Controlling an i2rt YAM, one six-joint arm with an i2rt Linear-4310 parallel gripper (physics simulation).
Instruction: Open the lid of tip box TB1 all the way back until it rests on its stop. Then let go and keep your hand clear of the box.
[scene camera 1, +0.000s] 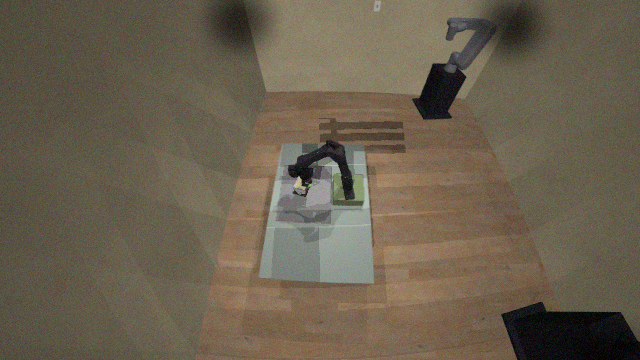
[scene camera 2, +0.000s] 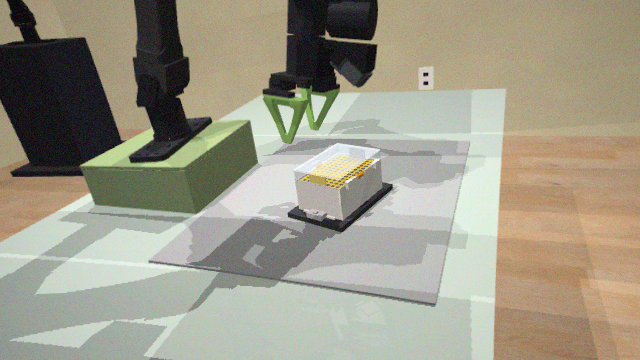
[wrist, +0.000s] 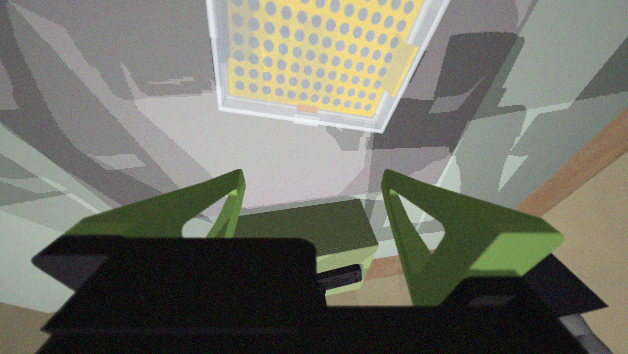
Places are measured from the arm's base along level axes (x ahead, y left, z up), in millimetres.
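Where they show: gripper, fingertip midpoint: (scene camera 1: 309, 181) (scene camera 2: 301, 136) (wrist: 313, 177); arm's base, link origin: (scene camera 1: 347, 187) (scene camera 2: 175, 140).
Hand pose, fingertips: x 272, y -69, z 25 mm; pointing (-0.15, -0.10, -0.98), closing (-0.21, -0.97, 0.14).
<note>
Each offset is from my fingertips to the top centre of the thing. "spot": to the spot under its first point. Level surfaces: height alone.
Tip box TB1 {dy -24, dx +61, dz -32 mm} (scene camera 1: 300, 190) (scene camera 2: 318, 198) has a whitish body and stands upright on a black base {spot: dy -107, dx +81, dz -103 mm} (scene camera 2: 345, 225). Its clear lid {spot: dy +16, dx +85, dz -32 mm} (scene camera 2: 356, 149) (wrist: 260, 111) is down over the yellow, hole-patterned tip rack {dy -23, dx +60, dz -32 mm} (scene camera 2: 345, 170) (wrist: 310, 55). A small tab shows at the middle of the lid's near rim in the wrist view. My gripper (scene camera 2: 301, 136) (wrist: 313, 177) is open, with its green fingers wide apart and nothing between them. It hangs beside the box on the side toward the arm's base, with the fingertips above the mat and apart from the lid.
The box and its base stand on a grey mat {dz -109 mm} (scene camera 2: 405, 280) on the pale table {dz -112 mm} (scene camera 1: 345, 255) (scene camera 2: 250, 320). The arm's base is on a green block (scene camera 1: 357, 197) (scene camera 2: 140, 190) (wrist: 305, 225). A black pedestal (scene camera 1: 441, 90) (scene camera 2: 55, 105) with another arm stands off the table.
</note>
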